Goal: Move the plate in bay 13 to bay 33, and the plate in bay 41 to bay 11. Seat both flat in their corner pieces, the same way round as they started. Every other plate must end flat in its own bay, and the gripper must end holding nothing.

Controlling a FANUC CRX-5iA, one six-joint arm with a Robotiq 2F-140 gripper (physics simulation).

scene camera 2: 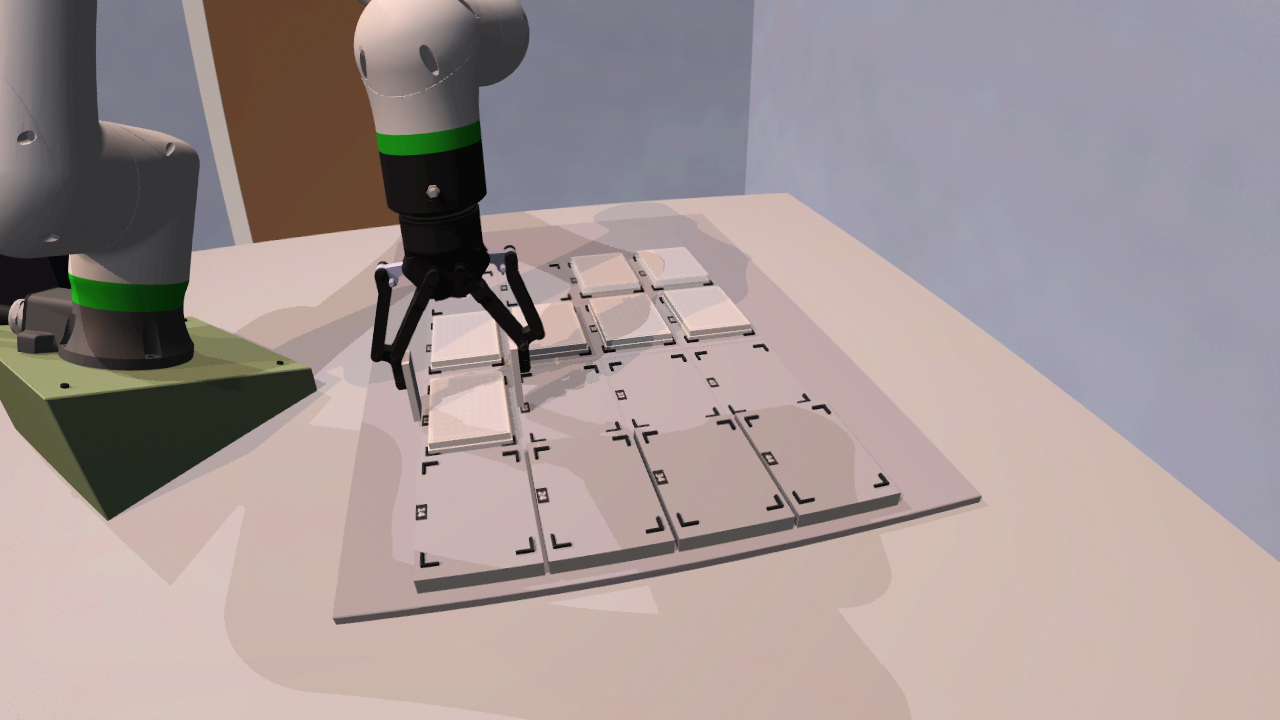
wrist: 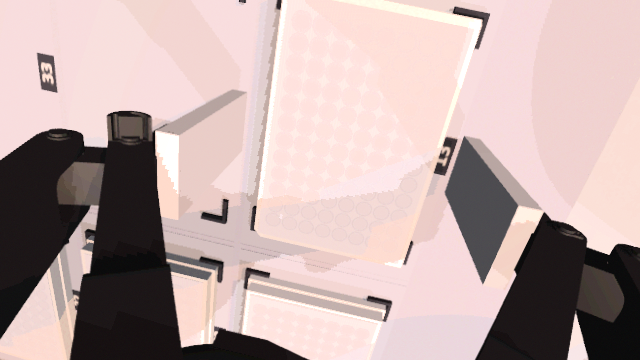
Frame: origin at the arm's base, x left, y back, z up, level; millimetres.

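Seen in the pictures: gripper, fingertip midpoint: (scene camera 2: pixel 468 406) (wrist: pixel 348 143); arm's base, link origin: (scene camera 2: pixel 127 353).
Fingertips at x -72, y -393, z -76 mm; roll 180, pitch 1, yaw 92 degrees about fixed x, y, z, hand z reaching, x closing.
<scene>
Pixels of each thing's top centre, then the offset from my fingertips to it. "spot": a spot on its surface instead. Level surfaces: height alone.
- bay 13, surface spot: (wrist: pixel 345 135) (scene camera 2: pixel 470 405) spot: dx -5, dy -2, dz +4 mm
- Bay 33, surface spot: (wrist: pixel 20 75) spot: dx +8, dy -184, dz -11 mm
- bay 41, surface spot: (scene camera 2: pixel 673 265) spot: dx +322, dy -312, dz +4 mm
- bay 12, surface spot: (wrist: pixel 310 320) spot: dx +113, dy +4, dz +4 mm
- bay 22, surface spot: (scene camera 2: pixel 559 327) spot: dx +153, dy -117, dz +4 mm
- bay 32, surface spot: (scene camera 2: pixel 631 319) spot: dx +155, dy -211, dz +4 mm
- bay 42, surface spot: (scene camera 2: pixel 707 311) spot: dx +156, dy -314, dz +4 mm
- bay 31, surface spot: (scene camera 2: pixel 605 274) spot: dx +309, dy -204, dz +4 mm
- board, surface height: dz -11 mm
The plate in bay 13 (scene camera 2: pixel 469 407) (wrist: pixel 345 135) lies flat within its corner pieces. My gripper (scene camera 2: pixel 469 412) (wrist: pixel 348 143) is open and empty, with its fingers on either side of that plate and a gap on both sides. The exact height of the fingertips is hard to tell. Bay 33 (scene camera 2: pixel 666 398) (wrist: pixel 20 75) holds no plate; part of it shows at the left in the wrist view. The plate in bay 41 (scene camera 2: pixel 673 265) lies flat at the back right in the scene view. Bay 11 is mostly hidden behind my gripper.
Plates lie in bay 12 (scene camera 2: pixel 465 338) (wrist: pixel 310 320), bay 22 (scene camera 2: pixel 559 327), bay 32 (scene camera 2: pixel 631 319), bay 42 (scene camera 2: pixel 707 311) and bay 31 (scene camera 2: pixel 605 274). The front row of raised bays has black corner pieces. The green robot base (scene camera 2: pixel 205 420) stands left of the board (scene camera 2: pixel 366 573).
</scene>
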